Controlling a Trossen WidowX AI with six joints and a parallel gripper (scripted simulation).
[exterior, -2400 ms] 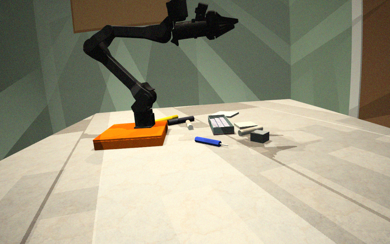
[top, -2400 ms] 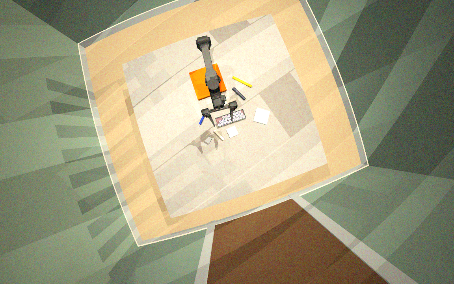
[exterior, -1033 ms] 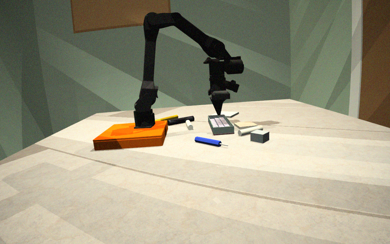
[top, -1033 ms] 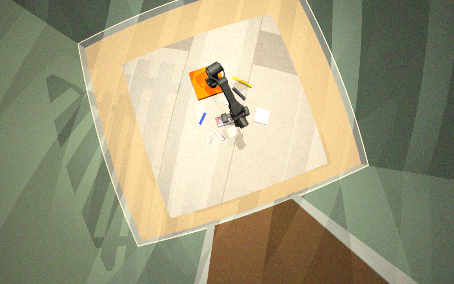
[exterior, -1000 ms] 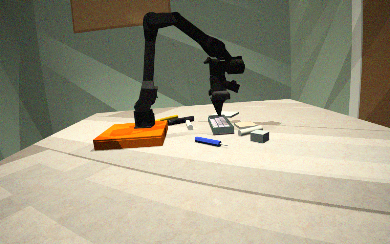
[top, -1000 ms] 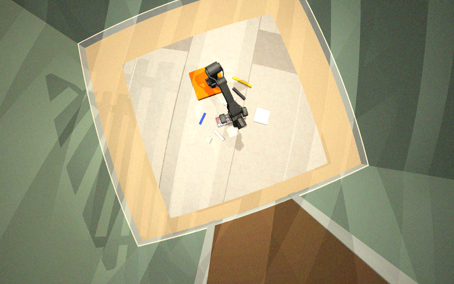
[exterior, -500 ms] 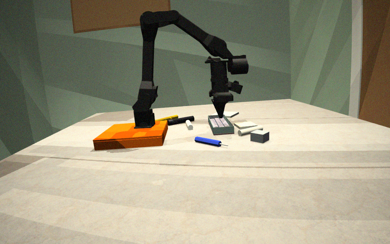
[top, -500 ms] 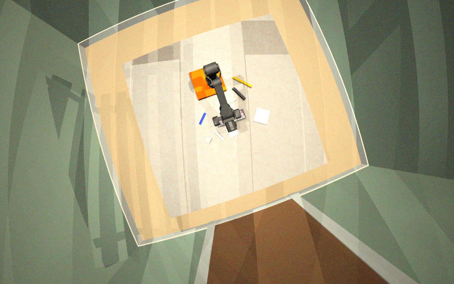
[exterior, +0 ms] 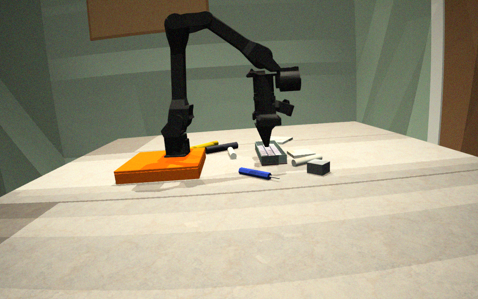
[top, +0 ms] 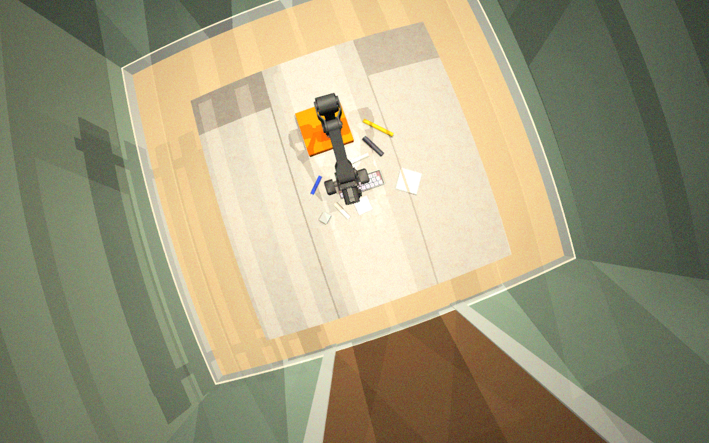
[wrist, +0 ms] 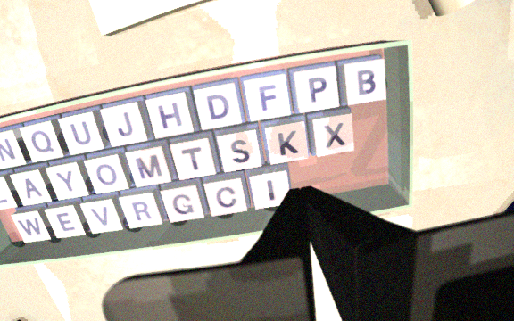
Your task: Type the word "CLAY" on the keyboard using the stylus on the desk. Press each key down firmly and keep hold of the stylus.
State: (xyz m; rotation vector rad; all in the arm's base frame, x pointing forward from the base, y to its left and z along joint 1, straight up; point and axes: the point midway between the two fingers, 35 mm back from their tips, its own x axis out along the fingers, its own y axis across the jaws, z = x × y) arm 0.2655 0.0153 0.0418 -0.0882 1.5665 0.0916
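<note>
Now: the blue stylus 10 mm behind my gripper tip, 160 mm to the right of it and 30 mm below it. From my gripper tip the other things lie so: dark cylinder 160 mm behind, 160 mm to the left, 30 mm below; dark block 130 mm ahead, 130 mm to the right, 30 mm below; tan card 110 mm ahead, 50 mm to the left, 40 mm below.
</note>
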